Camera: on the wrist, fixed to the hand. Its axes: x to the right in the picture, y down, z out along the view.
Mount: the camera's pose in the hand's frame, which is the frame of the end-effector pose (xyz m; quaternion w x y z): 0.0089 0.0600 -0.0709 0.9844 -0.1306 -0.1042 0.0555
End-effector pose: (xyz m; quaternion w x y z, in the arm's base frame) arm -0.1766 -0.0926 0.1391 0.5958 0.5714 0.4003 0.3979
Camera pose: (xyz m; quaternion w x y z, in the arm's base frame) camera -0.2404 -0.0568 0.1970 0.6807 0.5483 0.2483 0.4175
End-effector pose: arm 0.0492 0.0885 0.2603 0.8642 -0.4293 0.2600 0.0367
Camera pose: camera 0.0100 0.0708 0.1775 0.8197 -0.5172 0.1849 0.1628
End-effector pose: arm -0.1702 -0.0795 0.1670 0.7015 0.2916 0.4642 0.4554
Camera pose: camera -0.2559 -0.0475 0.1852 0.7517 0.2686 0.3082 0.5175
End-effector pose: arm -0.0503 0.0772 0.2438 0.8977 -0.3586 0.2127 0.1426
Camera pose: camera -0.0869 0.0703 0.1583 0.8511 -0.4436 0.1171 0.2553
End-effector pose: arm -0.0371 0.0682 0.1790 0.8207 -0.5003 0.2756 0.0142
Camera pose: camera -0.0786 0.0371 0.1014 0.7705 -0.5829 0.2117 0.1476
